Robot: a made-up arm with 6 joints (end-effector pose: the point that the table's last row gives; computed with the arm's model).
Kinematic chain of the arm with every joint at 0, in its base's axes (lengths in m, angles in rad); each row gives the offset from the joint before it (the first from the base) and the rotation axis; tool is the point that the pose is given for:
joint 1: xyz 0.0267 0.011 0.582 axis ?
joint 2: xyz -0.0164 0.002 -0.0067 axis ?
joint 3: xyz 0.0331 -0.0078 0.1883 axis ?
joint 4: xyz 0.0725 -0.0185 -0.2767 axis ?
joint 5: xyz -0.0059 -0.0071 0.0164 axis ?
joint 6: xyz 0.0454 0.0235 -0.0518 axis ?
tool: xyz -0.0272 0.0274 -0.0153
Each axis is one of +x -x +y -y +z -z.
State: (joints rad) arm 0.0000 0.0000 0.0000 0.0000 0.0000 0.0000
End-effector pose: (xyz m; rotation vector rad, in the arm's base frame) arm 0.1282 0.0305 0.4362 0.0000 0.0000 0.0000
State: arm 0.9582 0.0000 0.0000 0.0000 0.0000 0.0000
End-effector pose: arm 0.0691 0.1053 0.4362 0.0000 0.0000 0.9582
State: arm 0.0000 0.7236 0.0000 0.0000 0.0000 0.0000
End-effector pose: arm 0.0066 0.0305 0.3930 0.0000 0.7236 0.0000
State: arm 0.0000 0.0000 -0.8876 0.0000 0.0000 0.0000
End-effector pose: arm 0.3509 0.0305 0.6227 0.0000 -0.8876 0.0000
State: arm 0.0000 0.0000 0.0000 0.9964 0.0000 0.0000
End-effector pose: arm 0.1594 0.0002 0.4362 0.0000 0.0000 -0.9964
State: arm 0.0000 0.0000 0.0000 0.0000 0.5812 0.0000
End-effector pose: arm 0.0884 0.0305 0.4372 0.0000 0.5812 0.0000
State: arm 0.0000 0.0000 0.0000 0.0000 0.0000 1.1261
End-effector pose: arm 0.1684 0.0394 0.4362 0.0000 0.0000 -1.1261
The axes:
joint 1: +z
joint 2: +y
joint 3: +y
joint 4: -z
joint 5: +y
joint 6: -z

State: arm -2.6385 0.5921 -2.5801 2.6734 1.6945 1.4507
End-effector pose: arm -0.2873 -0.1283 0.9947 2.2063 -1.6089 -0.9397
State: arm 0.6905 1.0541 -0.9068 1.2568 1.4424 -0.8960
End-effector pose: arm 0.1387 0.1652 0.3576 0.9066 1.1839 0.1647
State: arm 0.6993 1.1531 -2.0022 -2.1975 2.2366 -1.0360
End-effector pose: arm 0.3895 0.2118 0.5509 -2.3085 1.2137 0.7875
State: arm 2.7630 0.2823 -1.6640 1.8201 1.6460 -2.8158
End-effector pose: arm -0.3594 0.1051 0.7599 -1.8659 -0.1418 -0.5952
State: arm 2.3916 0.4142 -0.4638 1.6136 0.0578 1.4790
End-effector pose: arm -0.0767 0.2255 0.4092 -0.0336 0.0719 -0.6992
